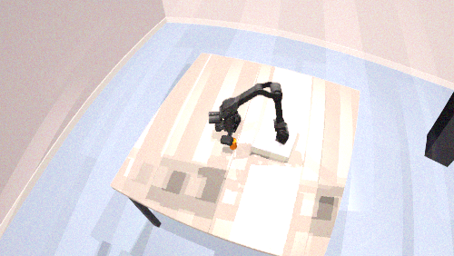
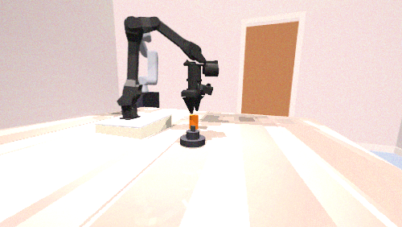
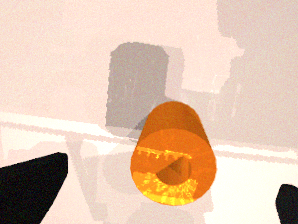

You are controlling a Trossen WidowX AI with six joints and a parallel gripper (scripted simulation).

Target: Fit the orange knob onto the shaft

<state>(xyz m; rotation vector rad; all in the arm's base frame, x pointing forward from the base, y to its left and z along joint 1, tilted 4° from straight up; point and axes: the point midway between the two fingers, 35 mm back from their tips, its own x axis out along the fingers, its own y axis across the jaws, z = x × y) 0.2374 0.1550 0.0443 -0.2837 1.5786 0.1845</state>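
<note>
Right now the orange knob is 40 mm below my gripper tip. Round my gripper tip: pedestal (170 mm to the right, 100 mm ahead, 40 mm below).
</note>
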